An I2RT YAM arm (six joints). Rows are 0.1 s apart.
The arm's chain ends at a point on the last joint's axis. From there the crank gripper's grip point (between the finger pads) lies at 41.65 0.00 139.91 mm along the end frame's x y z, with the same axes.
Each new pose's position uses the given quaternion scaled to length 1; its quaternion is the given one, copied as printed.
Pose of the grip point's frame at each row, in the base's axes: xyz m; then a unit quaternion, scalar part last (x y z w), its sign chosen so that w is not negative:
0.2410, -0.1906, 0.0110, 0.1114, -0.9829, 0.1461, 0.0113
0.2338, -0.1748, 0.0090, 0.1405, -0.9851, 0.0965, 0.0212
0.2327, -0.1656, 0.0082, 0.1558, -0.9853, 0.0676, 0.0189
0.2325, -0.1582, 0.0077, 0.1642, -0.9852, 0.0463, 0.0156
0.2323, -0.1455, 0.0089, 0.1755, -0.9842, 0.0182, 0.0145
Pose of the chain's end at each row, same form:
0.2802, -0.1411, 0.1426, 0.1114, -0.9829, 0.1461, 0.0113
0.2758, -0.1360, 0.1433, 0.1405, -0.9851, 0.0965, 0.0212
0.2746, -0.1335, 0.1443, 0.1558, -0.9853, 0.0676, 0.0189
0.2741, -0.1313, 0.1450, 0.1642, -0.9852, 0.0463, 0.0156
0.2745, -0.1254, 0.1472, 0.1755, -0.9842, 0.0182, 0.0145

